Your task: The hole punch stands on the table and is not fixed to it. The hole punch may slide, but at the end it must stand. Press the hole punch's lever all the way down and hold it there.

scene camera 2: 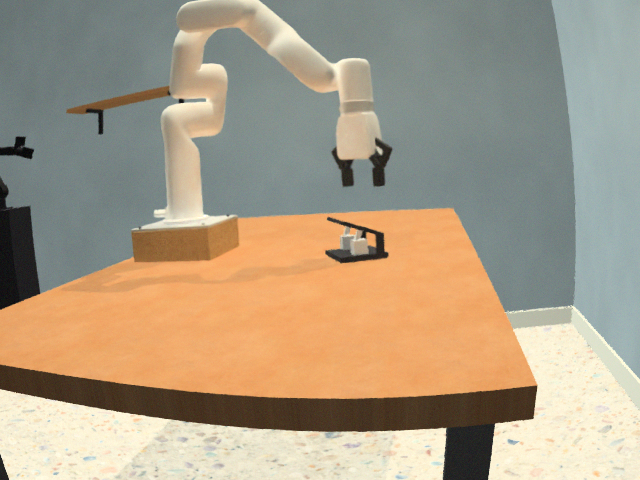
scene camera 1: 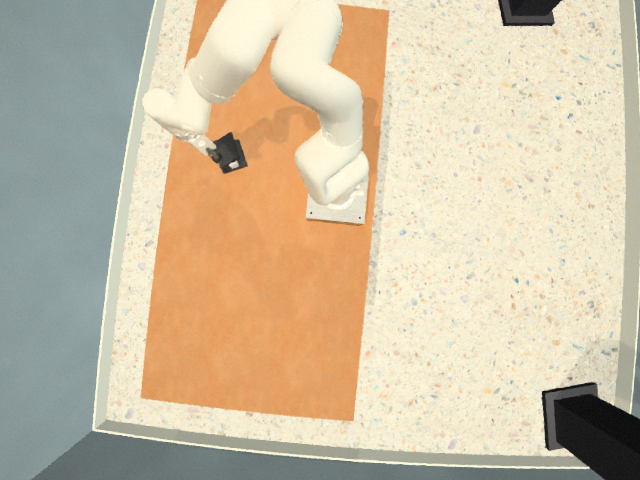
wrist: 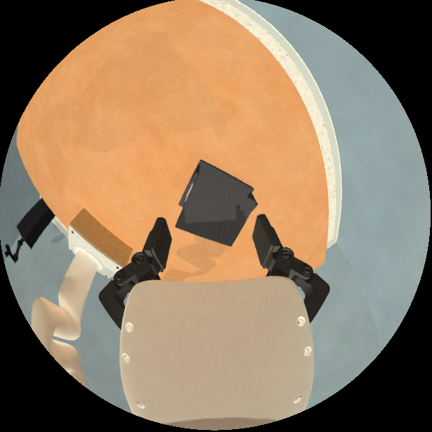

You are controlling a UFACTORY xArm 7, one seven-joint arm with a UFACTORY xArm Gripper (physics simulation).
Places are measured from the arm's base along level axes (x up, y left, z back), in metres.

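Pixels of known places: gripper, fingertip midpoint: (scene camera 2: 363,186) (scene camera 1: 210,152); arm's base at its link origin: (scene camera 2: 186,221).
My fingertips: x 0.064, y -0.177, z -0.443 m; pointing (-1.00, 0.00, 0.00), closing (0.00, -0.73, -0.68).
Ahead of a thing's pixels: the offset from my fingertips to its top centre. "spot": to the spot under its first point. Level surfaces: height alone.
The hole punch stands upright on the table: its black base {spot: dz +0.056, dx -0.136, dy -0.098 m} (scene camera 2: 344,256) lies flat, with white blocks on it. Its black lever {spot: dz +0.028, dx -0.077, dy -0.095 m} (scene camera 2: 356,226) (wrist: 216,210) is raised, sloping from the hinge post at the right up to its free end at the left in scene camera 2. In scene camera 1 the hole punch {dz +0.028, dx -0.062, dy -0.039 m} (scene camera 1: 228,149) is partly covered by the gripper. My gripper (scene camera 2: 363,177) (wrist: 211,226) is open and empty, pointing down, above the hole punch and apart from the lever. In the wrist view the lever shows ahead of and between the two fingers.
The orange table top {dx -0.148 m} (scene camera 1: 248,310) (scene camera 2: 258,330) (wrist: 150,100) bears the arm's base block (scene camera 2: 173,243) (wrist: 100,237), left of the hole punch in scene camera 2. A wall shelf (scene camera 2: 124,100) is behind the arm. A dark stand (scene camera 2: 18,253) is at the far left.
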